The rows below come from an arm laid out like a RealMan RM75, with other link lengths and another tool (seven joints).
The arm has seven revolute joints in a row. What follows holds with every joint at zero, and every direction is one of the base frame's.
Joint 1 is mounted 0.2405 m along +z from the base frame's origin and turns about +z.
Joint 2 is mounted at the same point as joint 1 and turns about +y.
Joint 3 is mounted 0.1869 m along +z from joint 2 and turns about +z.
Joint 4 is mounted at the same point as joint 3 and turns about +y.
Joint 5 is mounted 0.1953 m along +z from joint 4 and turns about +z.
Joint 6 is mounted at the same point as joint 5 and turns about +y.
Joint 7 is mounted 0.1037 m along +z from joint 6 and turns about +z.
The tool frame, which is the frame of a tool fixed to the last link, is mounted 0.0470 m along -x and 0.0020 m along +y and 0.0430 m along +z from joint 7; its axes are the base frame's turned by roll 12.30, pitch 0.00 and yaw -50.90 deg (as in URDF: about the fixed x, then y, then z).
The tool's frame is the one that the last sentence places.
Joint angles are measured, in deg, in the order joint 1, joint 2, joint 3, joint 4, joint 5, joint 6, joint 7. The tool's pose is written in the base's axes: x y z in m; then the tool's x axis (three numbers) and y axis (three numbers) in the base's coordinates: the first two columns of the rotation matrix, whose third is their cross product. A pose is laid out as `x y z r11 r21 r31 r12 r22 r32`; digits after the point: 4 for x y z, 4 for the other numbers.
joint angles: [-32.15, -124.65, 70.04, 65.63, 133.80, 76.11, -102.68]
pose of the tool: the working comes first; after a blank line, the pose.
Where each joint sits with the arm in this pose, in the base's axes (m; each line is computed from the numbers above, not from the rounded line before):
joint 1: 0.0000 0.0000 0.2405
joint 2: 0.0000 0.0000 0.2405
joint 3: -0.1302 0.0818 0.1342
joint 4: -0.1302 0.0818 0.1342
joint 5: -0.1266 0.2770 0.1384
joint 6: -0.1266 0.2770 0.1384
joint 7: -0.1339 0.3042 0.0386
the tool: -0.1826 0.3044 -0.0025

-0.1826 0.3044 -0.0025 0.4763 0.8567 0.1981 0.8413 -0.3784 -0.3860
